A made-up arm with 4 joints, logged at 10 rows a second.
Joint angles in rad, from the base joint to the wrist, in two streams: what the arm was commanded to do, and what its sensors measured. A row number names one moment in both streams.
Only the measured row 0 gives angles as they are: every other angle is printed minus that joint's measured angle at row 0.
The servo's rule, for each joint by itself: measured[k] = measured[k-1] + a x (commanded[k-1-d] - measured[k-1]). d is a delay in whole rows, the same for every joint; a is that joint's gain. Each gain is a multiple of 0.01, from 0.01 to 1. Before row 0 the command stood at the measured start. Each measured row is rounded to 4 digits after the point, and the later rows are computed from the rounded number. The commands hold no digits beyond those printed.
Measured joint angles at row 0:
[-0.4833 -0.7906 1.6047 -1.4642]
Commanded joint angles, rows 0 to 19:
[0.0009 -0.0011 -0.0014 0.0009]
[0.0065 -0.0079 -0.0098 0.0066]
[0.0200 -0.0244 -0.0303 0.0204]
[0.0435 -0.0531 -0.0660 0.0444]
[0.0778 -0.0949 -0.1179 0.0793]
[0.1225 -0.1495 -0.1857 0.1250]
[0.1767 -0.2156 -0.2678 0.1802]
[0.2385 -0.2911 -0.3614 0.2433]
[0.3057 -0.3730 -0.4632 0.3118]
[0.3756 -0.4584 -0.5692 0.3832]
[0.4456 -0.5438 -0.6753 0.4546]
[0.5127 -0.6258 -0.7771 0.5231]
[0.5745 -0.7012 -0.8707 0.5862]
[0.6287 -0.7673 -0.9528 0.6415]
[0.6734 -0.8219 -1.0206 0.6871]
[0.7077 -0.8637 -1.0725 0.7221]
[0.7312 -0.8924 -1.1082 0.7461]
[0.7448 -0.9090 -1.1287 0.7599]
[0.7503 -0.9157 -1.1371 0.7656]
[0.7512 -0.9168 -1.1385 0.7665]
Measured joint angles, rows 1 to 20:
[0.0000 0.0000 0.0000 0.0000]
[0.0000 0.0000 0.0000 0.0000]
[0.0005 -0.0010 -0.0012 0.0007]
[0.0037 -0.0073 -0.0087 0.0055]
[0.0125 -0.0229 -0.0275 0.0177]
[0.0292 -0.0504 -0.0610 0.0396]
[0.0554 -0.0909 -0.1105 0.0722]
[0.0916 -0.1442 -0.1759 0.1155]
[0.1376 -0.2092 -0.2559 0.1686]
[0.1921 -0.2837 -0.3477 0.2299]
[0.2534 -0.3650 -0.4482 0.2971]
[0.3194 -0.4500 -0.5535 0.3677]
[0.3875 -0.5354 -0.6595 0.4390]
[0.4551 -0.6177 -0.7618 0.5080]
[0.5196 -0.6937 -0.8565 0.5721]
[0.5785 -0.7607 -0.9403 0.6290]
[0.6297 -0.8164 -1.0102 0.6766]
[0.6718 -0.8594 -1.0644 0.7139]
[0.7039 -0.8894 -1.1025 0.7403]
[0.7260 -0.9072 -1.1253 0.7564]
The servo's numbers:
d 2
a 0.54 0.91 0.87 0.82

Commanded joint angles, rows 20 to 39:
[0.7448 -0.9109 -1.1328 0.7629]
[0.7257 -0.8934 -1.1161 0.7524]
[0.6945 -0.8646 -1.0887 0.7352]
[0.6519 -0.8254 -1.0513 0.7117]
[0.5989 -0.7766 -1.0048 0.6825]
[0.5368 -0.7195 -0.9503 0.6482]
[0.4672 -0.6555 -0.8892 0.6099]
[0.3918 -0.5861 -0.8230 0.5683]
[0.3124 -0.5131 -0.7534 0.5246]
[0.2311 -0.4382 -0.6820 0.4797]
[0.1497 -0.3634 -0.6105 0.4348]
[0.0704 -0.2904 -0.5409 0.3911]
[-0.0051 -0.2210 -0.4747 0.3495]
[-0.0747 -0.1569 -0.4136 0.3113]
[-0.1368 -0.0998 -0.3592 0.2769]
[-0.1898 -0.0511 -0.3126 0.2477]
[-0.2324 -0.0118 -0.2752 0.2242]
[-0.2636 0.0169 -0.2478 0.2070]
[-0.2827 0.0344 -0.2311 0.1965]
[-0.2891 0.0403 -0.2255 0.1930]
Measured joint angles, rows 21 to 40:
[0.7391 -0.9149 -1.1356 0.7639]
[0.7456 -0.9166 -1.1381 0.7660]
[0.7452 -0.9114 -1.1335 0.7635]
[0.7347 -0.8950 -1.1184 0.7544]
[0.7130 -0.8673 -1.0926 0.7387]
[0.6800 -0.8292 -1.0567 0.7166]
[0.6362 -0.7813 -1.0115 0.6886]
[0.5825 -0.7251 -0.9583 0.6555]
[0.5202 -0.6618 -0.8982 0.6181]
[0.4509 -0.5929 -0.8328 0.5773]
[0.3761 -0.5203 -0.7637 0.5341]
[0.2978 -0.4456 -0.6926 0.4895]
[0.2178 -0.3708 -0.6212 0.4446]
[0.1382 -0.2976 -0.5513 0.4007]
[0.0608 -0.2279 -0.4847 0.3587]
[-0.0124 -0.1633 -0.4228 0.3198]
[-0.0796 -0.1055 -0.3675 0.2846]
[-0.1391 -0.0560 -0.3197 0.2543]
[-0.1895 -0.0158 -0.2810 0.2296]
[-0.2295 0.0140 -0.2521 0.2111]

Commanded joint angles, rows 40 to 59:
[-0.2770 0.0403 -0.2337 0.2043]
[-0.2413 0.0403 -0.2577 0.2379]
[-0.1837 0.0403 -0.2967 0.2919]
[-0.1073 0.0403 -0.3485 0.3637]
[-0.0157 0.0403 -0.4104 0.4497]
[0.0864 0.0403 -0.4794 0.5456]
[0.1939 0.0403 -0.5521 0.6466]
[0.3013 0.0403 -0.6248 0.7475]
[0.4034 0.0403 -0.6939 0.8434]
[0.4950 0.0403 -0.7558 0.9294]
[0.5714 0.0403 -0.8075 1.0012]
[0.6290 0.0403 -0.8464 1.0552]
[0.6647 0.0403 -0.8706 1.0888]
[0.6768 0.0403 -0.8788 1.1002]
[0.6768 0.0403 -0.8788 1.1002]
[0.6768 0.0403 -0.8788 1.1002]
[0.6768 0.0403 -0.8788 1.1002]
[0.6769 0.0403 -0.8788 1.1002]
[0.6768 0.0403 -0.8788 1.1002]
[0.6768 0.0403 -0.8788 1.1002]
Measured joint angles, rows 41 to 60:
[-0.2582 0.0326 -0.2338 0.1991]
[-0.2749 0.0396 -0.2266 0.1941]
[-0.2760 0.0402 -0.2328 0.2025]
[-0.2573 0.0403 -0.2545 0.2315]
[-0.2176 0.0403 -0.2912 0.2810]
[-0.1580 0.0403 -0.3411 0.3488]
[-0.0812 0.0403 -0.4014 0.4315]
[0.0093 0.0403 -0.4693 0.5251]
[0.1090 0.0403 -0.5413 0.6247]
[0.2128 0.0403 -0.6139 0.7254]
[0.3157 0.0403 -0.6835 0.8222]
[0.4125 0.0403 -0.7464 0.9101]
[0.4983 0.0403 -0.7996 0.9848]
[0.5689 0.0403 -0.8403 1.0425]
[0.6206 0.0403 -0.8667 1.0805]
[0.6509 0.0403 -0.8772 1.0967]
[0.6649 0.0403 -0.8786 1.0996]
[0.6713 0.0403 -0.8788 1.1001]
[0.6743 0.0403 -0.8788 1.1002]
[0.6757 0.0403 -0.8788 1.1002]

